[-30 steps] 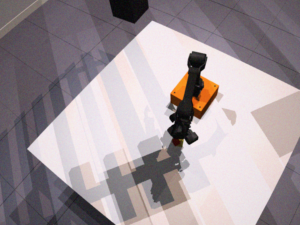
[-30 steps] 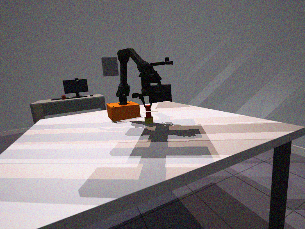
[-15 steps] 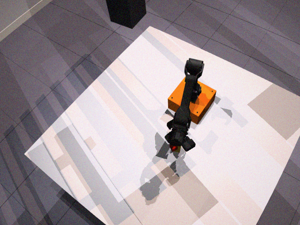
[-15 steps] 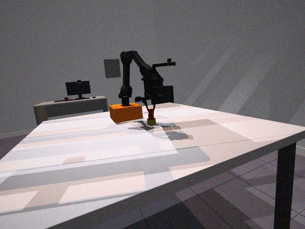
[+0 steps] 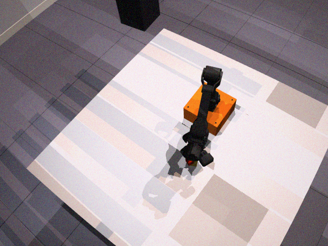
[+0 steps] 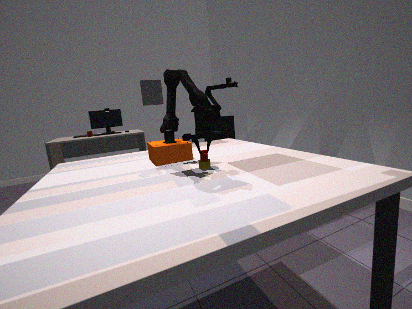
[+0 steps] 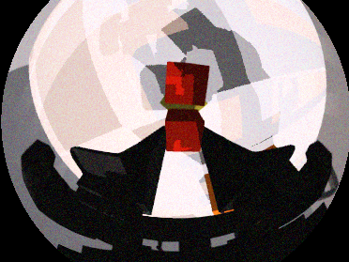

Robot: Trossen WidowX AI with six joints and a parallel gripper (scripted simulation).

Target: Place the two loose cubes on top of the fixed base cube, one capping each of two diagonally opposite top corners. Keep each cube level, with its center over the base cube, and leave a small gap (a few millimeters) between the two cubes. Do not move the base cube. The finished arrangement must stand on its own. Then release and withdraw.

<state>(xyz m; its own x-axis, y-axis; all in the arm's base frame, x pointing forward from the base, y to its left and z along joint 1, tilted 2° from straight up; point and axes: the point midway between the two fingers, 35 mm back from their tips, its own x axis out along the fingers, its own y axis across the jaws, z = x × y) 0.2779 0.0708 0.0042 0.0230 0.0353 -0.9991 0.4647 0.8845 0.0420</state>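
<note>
The yellow base cube is 2 cm ahead of my gripper tip, 1 cm to the right of it and 4 cm below it.
</note>
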